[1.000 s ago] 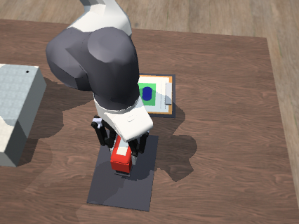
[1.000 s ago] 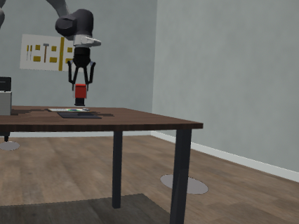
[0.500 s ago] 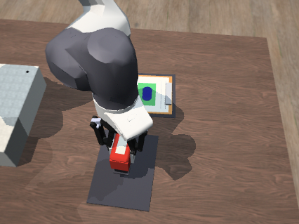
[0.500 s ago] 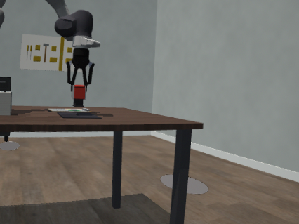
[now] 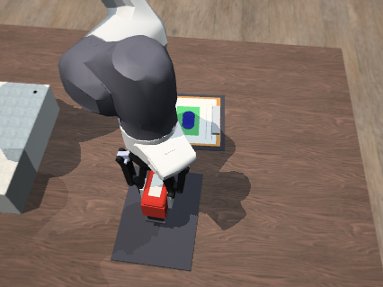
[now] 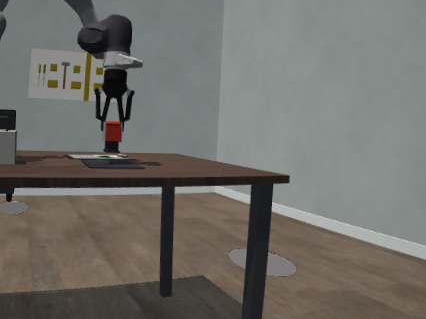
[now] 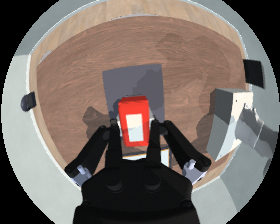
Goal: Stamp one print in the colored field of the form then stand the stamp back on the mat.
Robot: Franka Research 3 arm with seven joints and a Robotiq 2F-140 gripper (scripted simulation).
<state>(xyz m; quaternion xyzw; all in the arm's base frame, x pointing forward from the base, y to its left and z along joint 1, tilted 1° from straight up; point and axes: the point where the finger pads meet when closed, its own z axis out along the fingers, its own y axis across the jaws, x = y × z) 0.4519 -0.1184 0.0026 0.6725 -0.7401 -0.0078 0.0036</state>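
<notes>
My hand is 100 mm above the dark grey mat. Round my hand: form 270 mm to the left, 100 mm below, 30 mm ahead; red stamp 20 mm below.
</notes>
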